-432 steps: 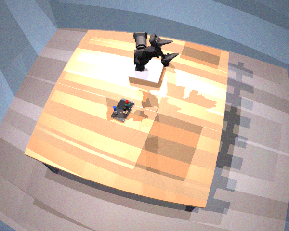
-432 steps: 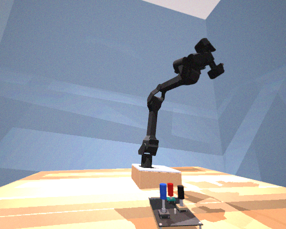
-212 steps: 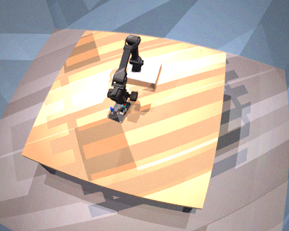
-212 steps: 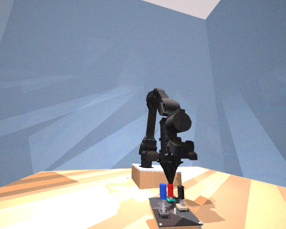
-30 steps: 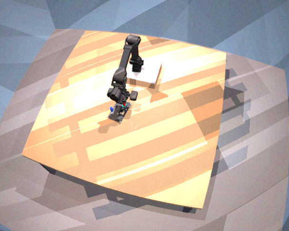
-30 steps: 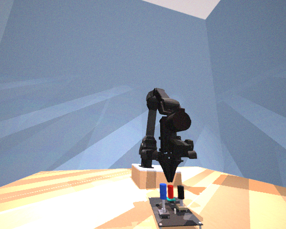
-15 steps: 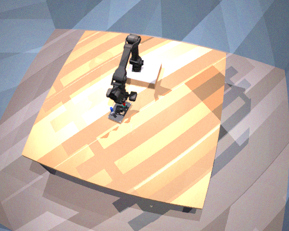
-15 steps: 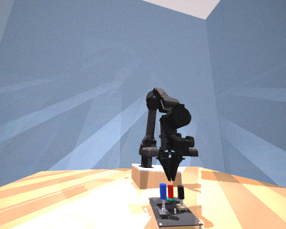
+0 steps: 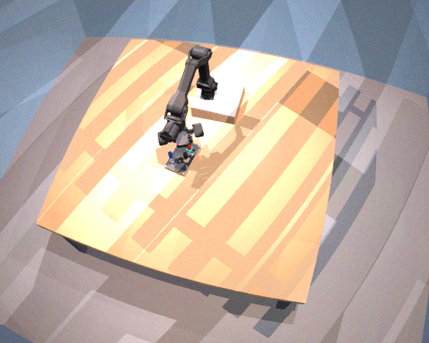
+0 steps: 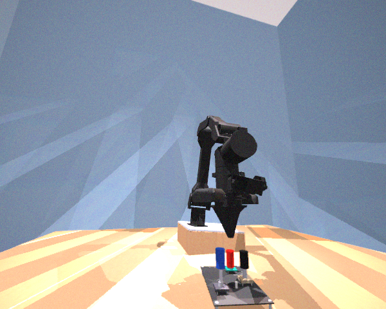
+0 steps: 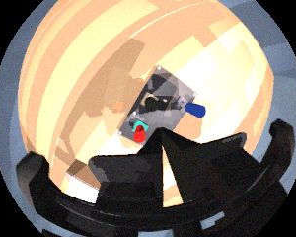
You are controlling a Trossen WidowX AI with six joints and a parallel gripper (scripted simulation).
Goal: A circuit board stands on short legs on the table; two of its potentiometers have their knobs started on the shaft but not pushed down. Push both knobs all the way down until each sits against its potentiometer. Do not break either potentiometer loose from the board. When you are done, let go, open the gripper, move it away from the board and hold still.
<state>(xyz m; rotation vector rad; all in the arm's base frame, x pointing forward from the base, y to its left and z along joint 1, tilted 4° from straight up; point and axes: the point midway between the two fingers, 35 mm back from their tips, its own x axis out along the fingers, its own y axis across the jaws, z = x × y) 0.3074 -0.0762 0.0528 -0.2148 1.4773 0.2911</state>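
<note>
My gripper tip is 5 cm to the left of the blue knob, 3 cm short of it and 3 cm above it. Round my gripper tip: red knob (5 cm below, 3 cm behind, 2 cm to the left).
</note>
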